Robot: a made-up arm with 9 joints. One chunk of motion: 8 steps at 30 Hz.
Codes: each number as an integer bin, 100 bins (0 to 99) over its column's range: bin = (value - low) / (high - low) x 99, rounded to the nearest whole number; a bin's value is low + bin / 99 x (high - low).
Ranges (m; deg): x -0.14..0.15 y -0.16..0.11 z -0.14..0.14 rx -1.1..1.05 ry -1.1..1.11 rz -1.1..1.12
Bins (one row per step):
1: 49 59 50 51 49 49
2: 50 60 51 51 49 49
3: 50 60 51 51 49 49
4: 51 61 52 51 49 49
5: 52 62 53 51 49 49
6: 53 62 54 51 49 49
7: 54 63 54 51 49 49
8: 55 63 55 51 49 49
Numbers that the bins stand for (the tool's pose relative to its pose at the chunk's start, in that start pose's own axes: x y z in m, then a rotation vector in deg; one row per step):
1: 0.0035 0.0009 0.0014 0.01 -0.01 0.00
2: 0.0065 0.0036 0.0042 0.01 -0.01 0.00
3: 0.0065 0.0036 0.0042 0.01 -0.01 0.00
4: 0.0094 0.0064 0.0071 0.01 -0.01 0.00
5: 0.0123 0.0091 0.0099 0.01 -0.01 0.00
6: 0.0153 0.0091 0.0127 0.01 -0.01 0.00
7: 0.0182 0.0118 0.0127 0.01 -0.01 0.00
8: 0.0211 0.0118 0.0156 0.01 -0.01 0.00

